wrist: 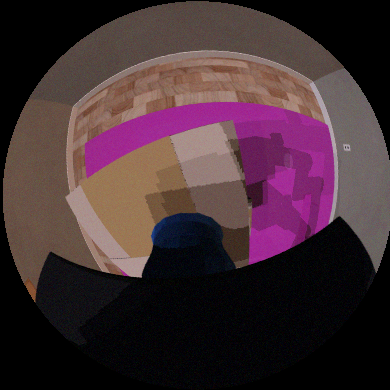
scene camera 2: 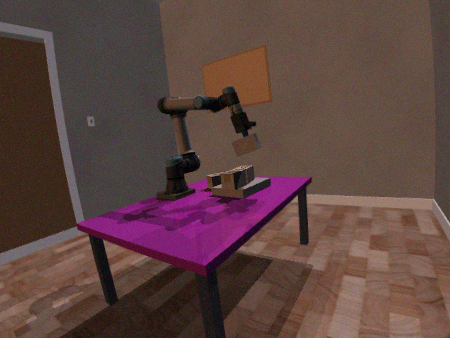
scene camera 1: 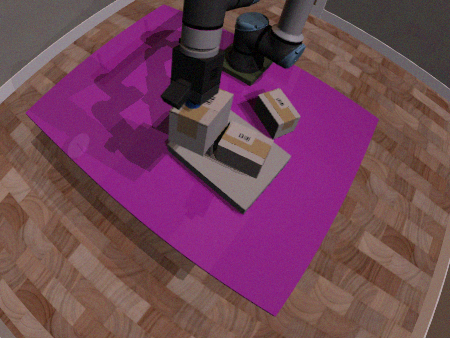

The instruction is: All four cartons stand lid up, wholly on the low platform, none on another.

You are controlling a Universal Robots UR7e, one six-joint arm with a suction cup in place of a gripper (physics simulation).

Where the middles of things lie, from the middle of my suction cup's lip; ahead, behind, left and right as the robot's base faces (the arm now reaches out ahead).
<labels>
Right now the low grey platform [scene camera 1: 241, 190] is 10 cm behind my suction cup, 6 cm to the left of it and 33 cm below it.
</labels>
